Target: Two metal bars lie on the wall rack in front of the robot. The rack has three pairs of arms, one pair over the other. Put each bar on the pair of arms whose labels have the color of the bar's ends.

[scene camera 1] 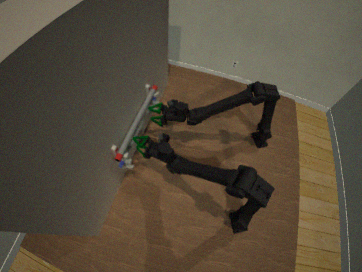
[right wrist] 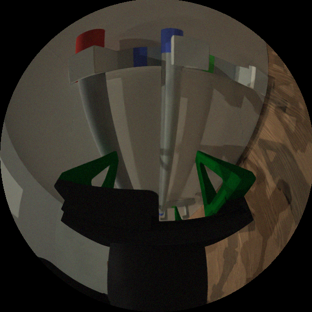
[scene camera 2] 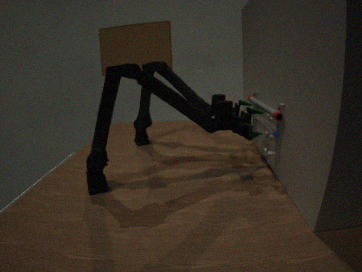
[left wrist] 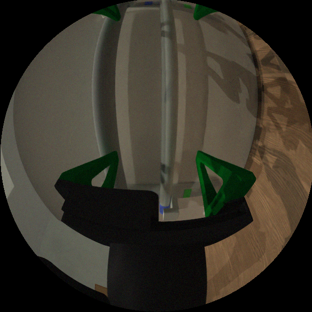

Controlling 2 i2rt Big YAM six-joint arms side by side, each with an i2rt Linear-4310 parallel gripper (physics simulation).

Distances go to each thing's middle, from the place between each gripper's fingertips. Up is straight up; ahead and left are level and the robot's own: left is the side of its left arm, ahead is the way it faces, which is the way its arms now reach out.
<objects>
Right now the red-ended grey bar [right wrist: 93, 91] is 3 cm ahead of my left hand, 10 cm to the right of it and 6 cm above it.
My right gripper is now 1 cm short of the red-ended grey bar, 10 cm to the right of it and 6 cm below it.
</objects>
